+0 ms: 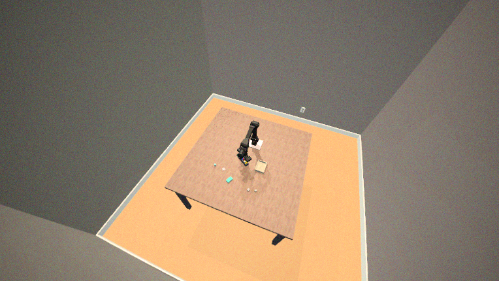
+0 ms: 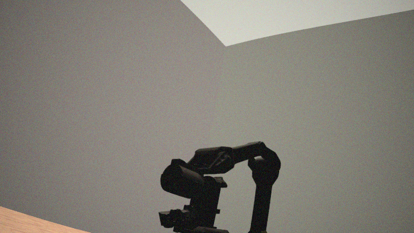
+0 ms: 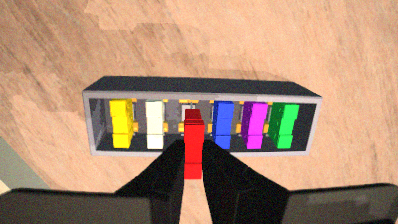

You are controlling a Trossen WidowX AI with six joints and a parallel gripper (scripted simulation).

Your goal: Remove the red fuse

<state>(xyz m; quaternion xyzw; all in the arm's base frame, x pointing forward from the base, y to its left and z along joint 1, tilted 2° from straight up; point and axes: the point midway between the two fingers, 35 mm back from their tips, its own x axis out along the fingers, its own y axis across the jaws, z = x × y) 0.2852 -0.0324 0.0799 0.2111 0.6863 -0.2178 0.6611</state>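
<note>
My gripper tip is now 40 mm above the blue fuse, 20 mm to the left of it and 10 mm past it. Also, from my gripper tip: purple fuse 40 mm below, 30 mm to the right, 20 mm behind; white fuse 40 mm below, 20 mm to the left, 10 mm ahead; red fuse 10 mm below.
</note>
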